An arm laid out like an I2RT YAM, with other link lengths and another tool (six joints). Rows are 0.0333 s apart.
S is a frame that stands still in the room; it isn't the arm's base.
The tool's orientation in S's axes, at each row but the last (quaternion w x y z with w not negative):
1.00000, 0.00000, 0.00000, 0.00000
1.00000, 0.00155, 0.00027, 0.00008
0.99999, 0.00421, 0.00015, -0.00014
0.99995, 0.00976, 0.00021, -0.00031
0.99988, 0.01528, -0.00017, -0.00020
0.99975, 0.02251, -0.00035, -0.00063
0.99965, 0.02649, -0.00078, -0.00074
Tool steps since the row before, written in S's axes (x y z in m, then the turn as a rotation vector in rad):
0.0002, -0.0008, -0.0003, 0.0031, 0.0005, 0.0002
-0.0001, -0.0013, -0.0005, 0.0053, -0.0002, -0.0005
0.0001, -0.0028, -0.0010, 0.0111, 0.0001, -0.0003
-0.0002, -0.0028, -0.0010, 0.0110, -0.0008, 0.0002
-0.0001, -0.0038, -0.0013, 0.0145, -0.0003, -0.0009
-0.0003, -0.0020, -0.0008, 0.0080, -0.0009, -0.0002
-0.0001, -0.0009, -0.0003, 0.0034, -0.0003, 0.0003
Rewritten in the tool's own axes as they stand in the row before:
0.0002, -0.0008, -0.0003, 0.0031, 0.0005, 0.0002
-0.0001, -0.0013, -0.0005, 0.0053, -0.0002, -0.0005
0.0001, -0.0028, -0.0010, 0.0111, 0.0001, -0.0003
-0.0002, -0.0028, -0.0009, 0.0110, -0.0008, 0.0002
-0.0001, -0.0038, -0.0012, 0.0145, -0.0003, -0.0009
-0.0003, -0.0020, -0.0007, 0.0080, -0.0009, -0.0002
-0.0001, -0.0009, -0.0003, 0.0034, -0.0003, 0.0003

